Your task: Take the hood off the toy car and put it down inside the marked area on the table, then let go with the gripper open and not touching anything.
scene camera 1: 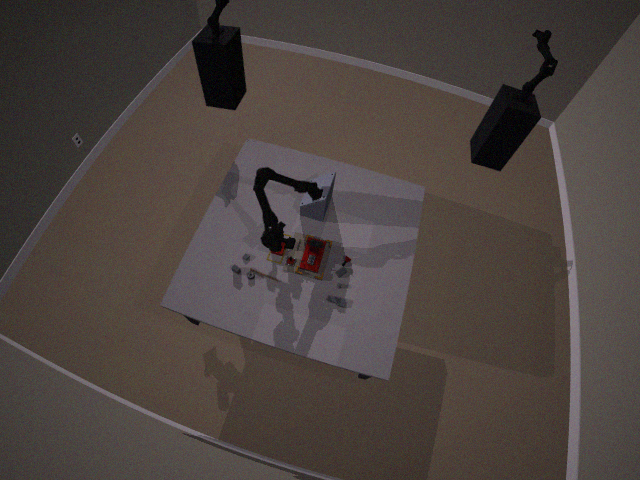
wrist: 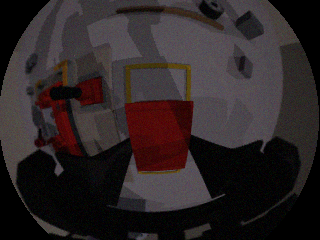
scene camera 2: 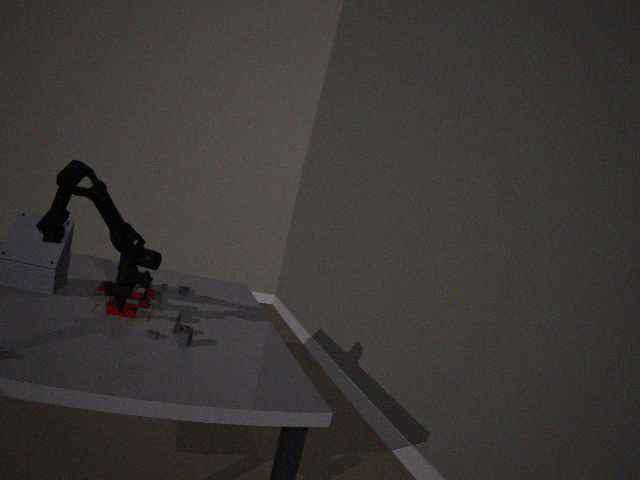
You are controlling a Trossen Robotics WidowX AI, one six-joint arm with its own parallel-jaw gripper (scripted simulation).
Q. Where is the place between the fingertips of my gripper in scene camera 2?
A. At 121,308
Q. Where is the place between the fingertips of my gripper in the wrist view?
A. At 160,139
